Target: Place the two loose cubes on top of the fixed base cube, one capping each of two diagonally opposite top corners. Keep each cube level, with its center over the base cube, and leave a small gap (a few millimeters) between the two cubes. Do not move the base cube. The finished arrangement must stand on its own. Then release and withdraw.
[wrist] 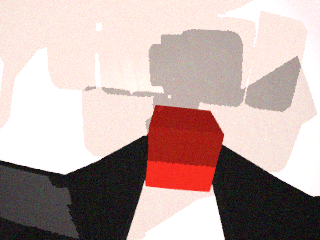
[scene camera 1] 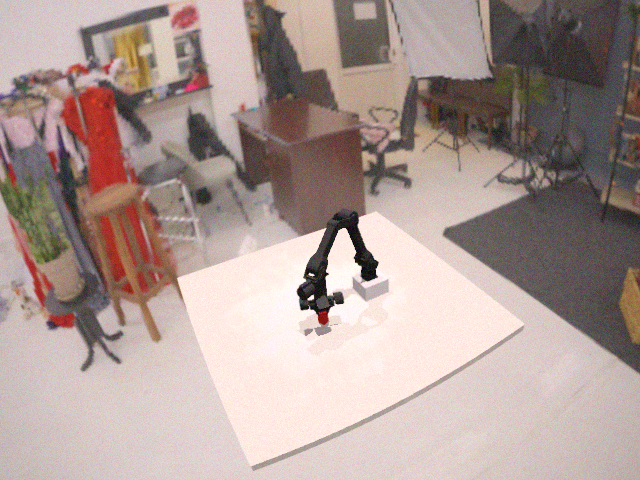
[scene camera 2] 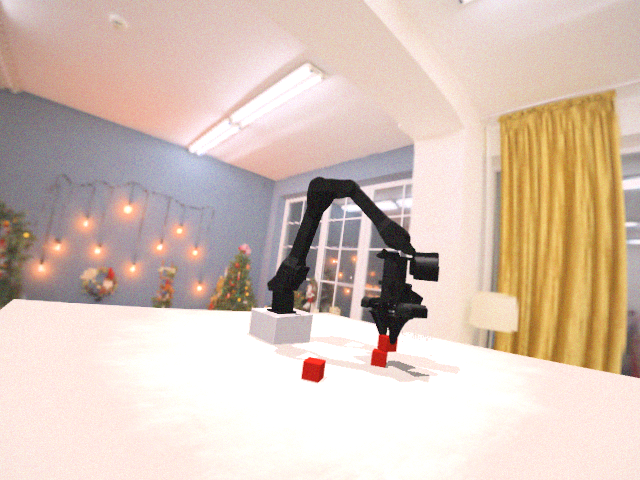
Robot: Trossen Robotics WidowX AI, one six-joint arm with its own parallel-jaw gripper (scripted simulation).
Scene:
gripper: holds a red cube (wrist: 184, 144)

